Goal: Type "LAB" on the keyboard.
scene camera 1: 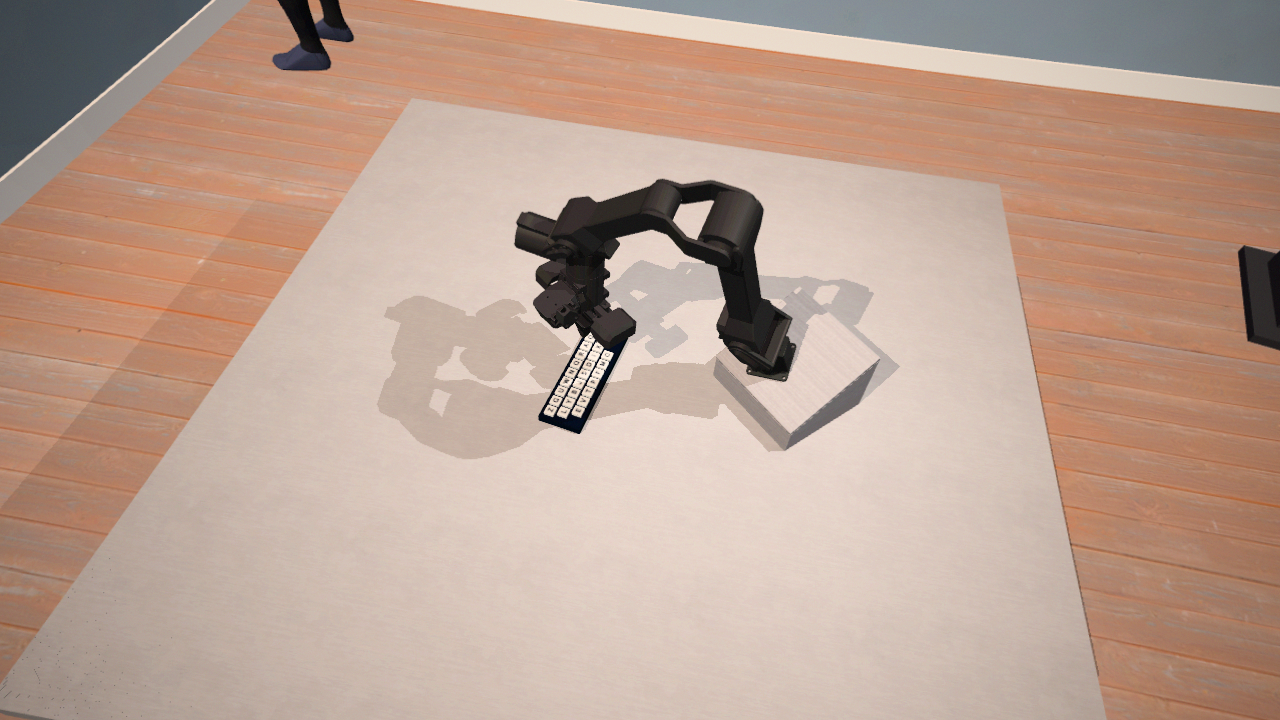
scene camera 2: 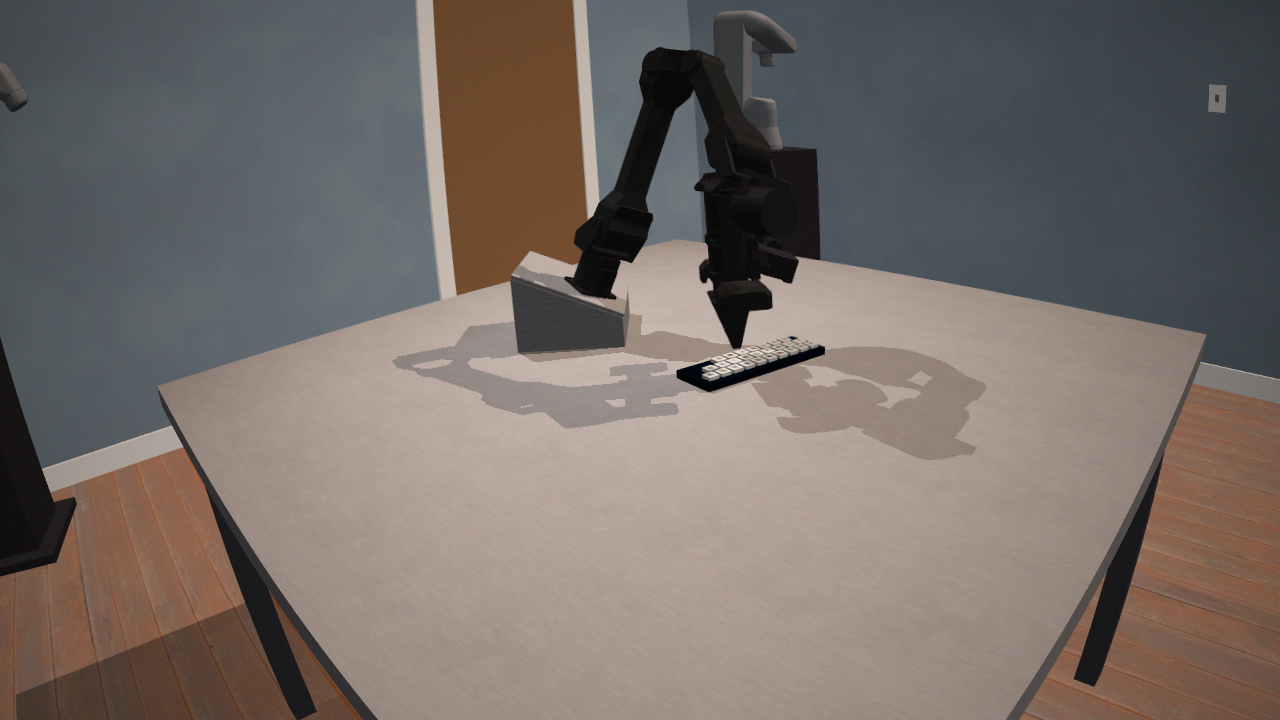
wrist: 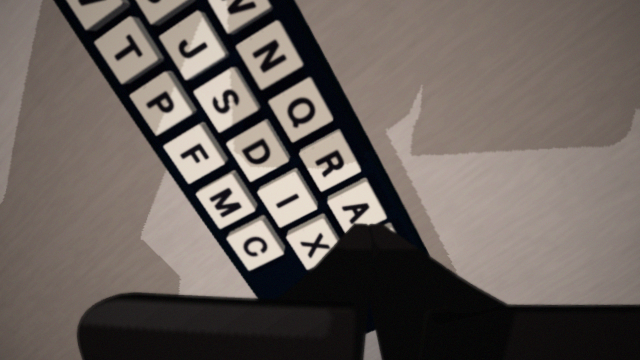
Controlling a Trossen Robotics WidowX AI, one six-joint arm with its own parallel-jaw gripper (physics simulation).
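Where they show: gripper, between the fingertips: (scene camera 1: 584,335) (scene camera 2: 736,348) (wrist: 367,238); arm's base, origin of its link: (scene camera 1: 771,359) (scene camera 2: 589,289).
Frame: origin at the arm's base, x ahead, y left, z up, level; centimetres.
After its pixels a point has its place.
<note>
The dark blue keyboard (scene camera 1: 577,385) {x 27.1, y 13.6, z -5.9 cm} (scene camera 2: 760,361) {x 30.0, y 9.4, z -5.8 cm} (wrist: 350,120) {x 30.6, y 8.6, z -6.4 cm} with cream letter keys lies on the table. My black gripper (scene camera 2: 735,346) {x 29.7, y 5.7, z -3.3 cm} (wrist: 367,238) {x 29.7, y 5.7, z -3.3 cm} is shut and empty, pointing down at the keyboard's end nearer the arm base. In the wrist view its tips cover the lower edge of the A key (wrist: 356,202) {x 29.6, y 5.9, z -5.8 cm} and part of the X key (wrist: 310,242) {x 27.4, y 5.2, z -5.8 cm}; a sliver of another key shows beside the tips. I cannot tell whether they touch a key. The L key (scene camera 1: 563,412) {x 26.7, y 19.3, z -5.8 cm} and B key (scene camera 1: 573,392) {x 27.0, y 15.1, z -5.9 cm} show small in scene view 1, toward the keyboard's other end.
The arm stands on a sloped grey-white block (scene camera 1: 819,367) {x -7.3, y -0.2, z 1.8 cm} (scene camera 2: 568,317) {x 4.2, y -5.9, z -2.5 cm} on the table (scene camera 1: 554,573) {x 16.3, y 42.3, z -7.4 cm} (scene camera 2: 626,537) {x 54.9, y -24.9, z -7.5 cm}. The arm's shadows fall around the keyboard. A person's legs (scene camera 1: 304,35) show on the floor beyond the table. Another, grey arm (scene camera 2: 733,71) stands behind.
</note>
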